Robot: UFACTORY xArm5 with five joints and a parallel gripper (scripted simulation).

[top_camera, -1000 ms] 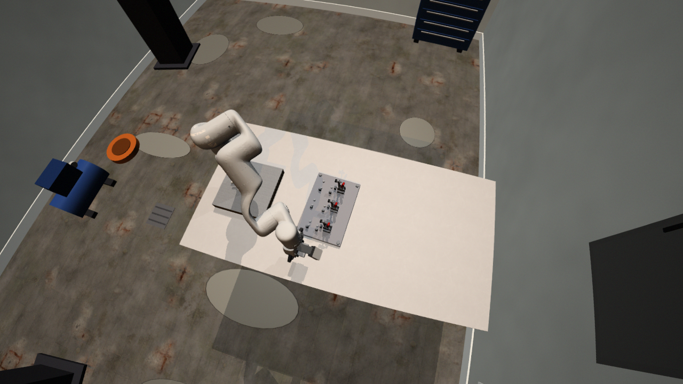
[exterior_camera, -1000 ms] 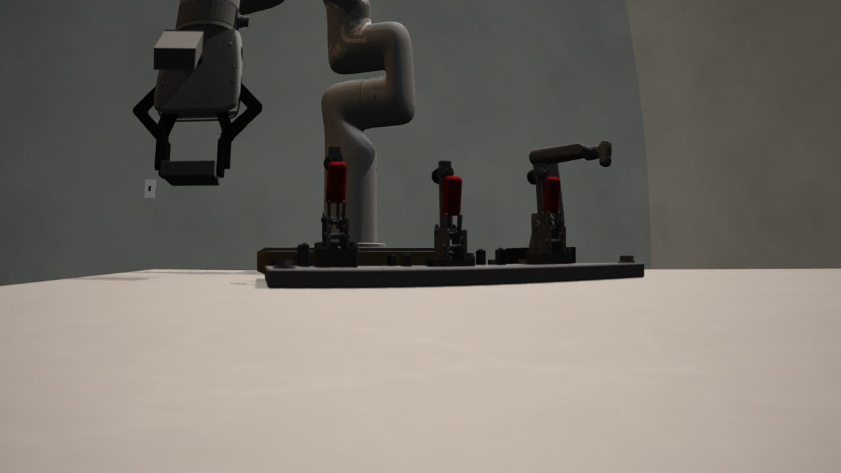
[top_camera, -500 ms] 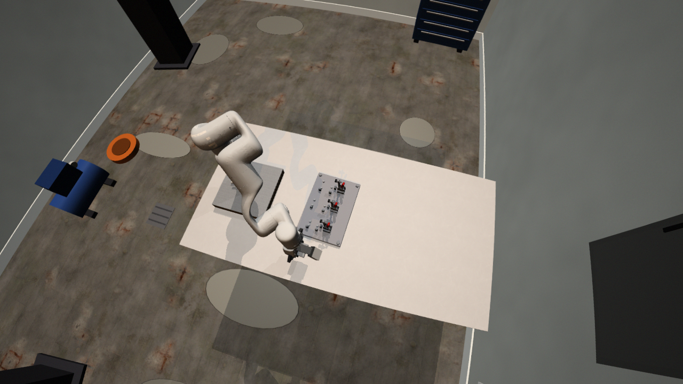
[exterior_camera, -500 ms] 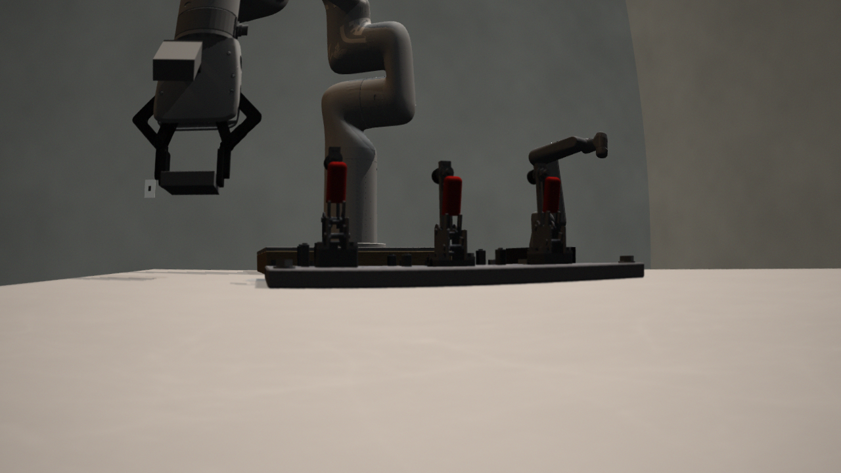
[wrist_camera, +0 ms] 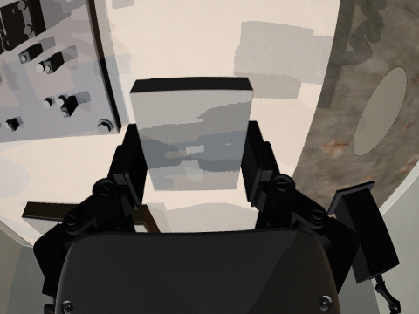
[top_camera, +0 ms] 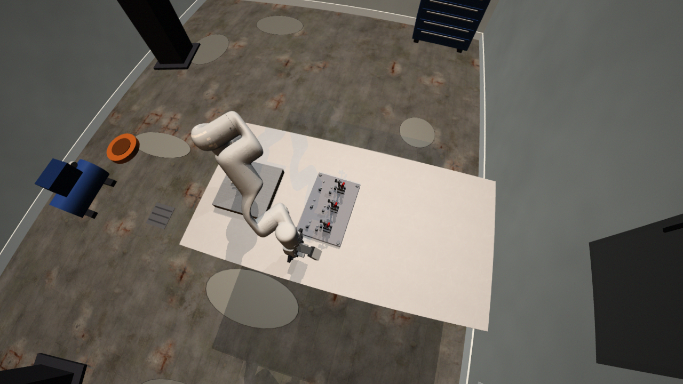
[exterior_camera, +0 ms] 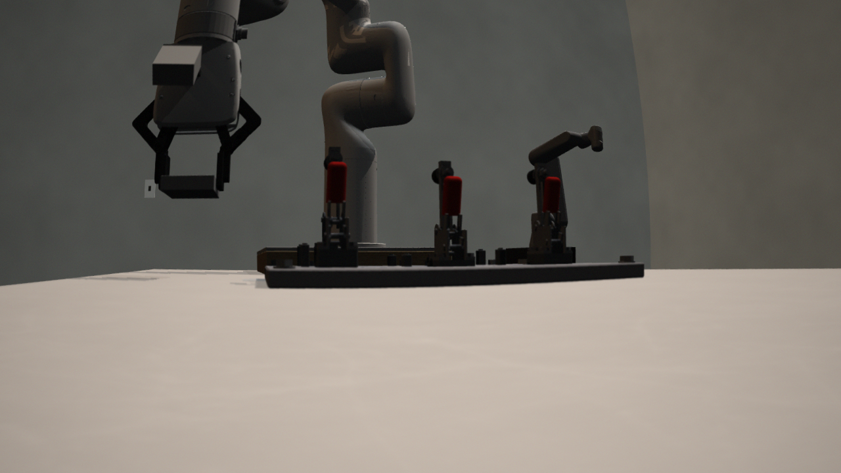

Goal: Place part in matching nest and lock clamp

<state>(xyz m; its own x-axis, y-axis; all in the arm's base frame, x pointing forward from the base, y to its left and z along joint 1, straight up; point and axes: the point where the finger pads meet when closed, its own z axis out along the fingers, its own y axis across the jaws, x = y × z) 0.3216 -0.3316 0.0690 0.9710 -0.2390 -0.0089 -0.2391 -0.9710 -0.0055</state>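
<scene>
Now: the grey fixture plate 12 cm ahead of my hand, 24 cm to the left of it and 10 cm below it. Also, from my hand: part 1 cm below.
</scene>
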